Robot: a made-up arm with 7 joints.
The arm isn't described. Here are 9 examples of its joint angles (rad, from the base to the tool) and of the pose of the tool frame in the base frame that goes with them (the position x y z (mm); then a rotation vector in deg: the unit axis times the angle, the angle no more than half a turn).
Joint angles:
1: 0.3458 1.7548 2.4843 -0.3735 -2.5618 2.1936 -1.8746
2: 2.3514 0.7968 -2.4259 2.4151 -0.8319 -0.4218 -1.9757
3: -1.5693 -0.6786 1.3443 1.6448 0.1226 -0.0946 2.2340
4: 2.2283 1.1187 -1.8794 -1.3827 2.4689 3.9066 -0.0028
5: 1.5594 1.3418 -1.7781 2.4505 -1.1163 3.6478 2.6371
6: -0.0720 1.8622 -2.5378 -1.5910 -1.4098 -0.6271 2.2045
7: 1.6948 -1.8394 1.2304 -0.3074 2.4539 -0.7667 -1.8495
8: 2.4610 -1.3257 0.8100 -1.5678 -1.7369 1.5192 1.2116
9: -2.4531 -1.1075 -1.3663 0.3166 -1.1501 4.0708 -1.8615
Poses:
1: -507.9 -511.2 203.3 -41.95 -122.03 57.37
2: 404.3 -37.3 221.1 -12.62 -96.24 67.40
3: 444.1 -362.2 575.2 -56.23 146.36 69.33
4: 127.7 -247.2 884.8 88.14 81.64 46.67
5: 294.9 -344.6 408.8 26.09 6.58 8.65
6: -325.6 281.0 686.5 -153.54 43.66 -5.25
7: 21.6 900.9 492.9 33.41 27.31 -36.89
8: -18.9 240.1 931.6 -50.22 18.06 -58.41
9: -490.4 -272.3 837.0 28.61 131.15 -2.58
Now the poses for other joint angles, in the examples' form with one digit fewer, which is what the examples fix.
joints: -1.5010 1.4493 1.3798 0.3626 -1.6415 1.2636 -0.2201
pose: -55 886 339 -50.4 40.1 46.2
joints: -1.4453 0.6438 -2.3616 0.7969 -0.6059 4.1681 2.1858
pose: -195 524 758 78.8 -7.1 66.2
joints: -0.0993 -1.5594 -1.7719 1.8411 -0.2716 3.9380 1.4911
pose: 273 -307 594 -131.6 -31.5 -100.5
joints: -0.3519 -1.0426 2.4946 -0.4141 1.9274 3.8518 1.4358
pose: 387 -380 869 -71.0 -90.0 -63.3
